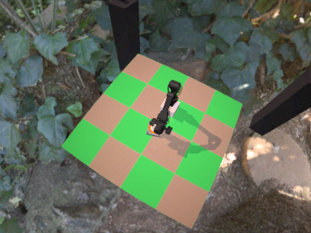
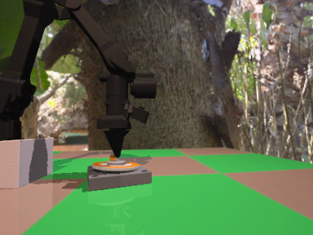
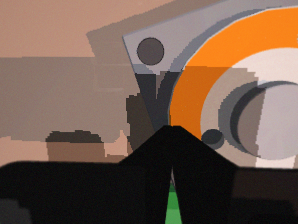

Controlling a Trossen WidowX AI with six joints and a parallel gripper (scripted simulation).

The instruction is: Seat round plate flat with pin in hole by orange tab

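Now: the grey square base 10 mm ahead of my gripper tip, 50 mm to the right of it and 20 mm below it.
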